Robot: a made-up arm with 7 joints. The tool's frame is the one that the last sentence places.
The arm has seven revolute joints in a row. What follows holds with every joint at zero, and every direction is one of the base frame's.
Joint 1 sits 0.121 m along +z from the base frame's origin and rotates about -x.
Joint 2 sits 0.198 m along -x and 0.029 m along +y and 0.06 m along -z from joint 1 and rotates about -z.
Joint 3 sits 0.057 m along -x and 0.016 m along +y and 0.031 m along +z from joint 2 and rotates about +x.
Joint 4 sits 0.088 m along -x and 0.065 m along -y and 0.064 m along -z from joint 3 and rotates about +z.
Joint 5 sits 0.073 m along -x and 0.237 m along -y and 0.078 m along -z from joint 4 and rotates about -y.
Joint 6 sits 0.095 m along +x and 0.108 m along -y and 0.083 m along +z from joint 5 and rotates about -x.
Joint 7 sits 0.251 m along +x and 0.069 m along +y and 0.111 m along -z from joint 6 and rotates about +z.
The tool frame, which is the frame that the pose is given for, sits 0.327 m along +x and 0.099 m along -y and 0.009 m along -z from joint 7; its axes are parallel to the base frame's.
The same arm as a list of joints. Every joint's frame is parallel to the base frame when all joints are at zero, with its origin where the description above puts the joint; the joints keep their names.
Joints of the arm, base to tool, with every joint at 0 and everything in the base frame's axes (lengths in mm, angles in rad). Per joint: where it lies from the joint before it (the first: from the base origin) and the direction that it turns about. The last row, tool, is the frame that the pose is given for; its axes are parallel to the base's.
joint 1: xyz 0 0 121 axis -x
joint 2: xyz -198 29 -60 axis -z
joint 3: xyz -57 16 31 axis +x
joint 4: xyz -88 -65 -64 axis +z
joint 5: xyz -73 -237 -78 axis -y
joint 6: xyz 95 -108 83 axis -x
joint 7: xyz 251 69 -111 axis +z
tool: xyz 327 -99 -9

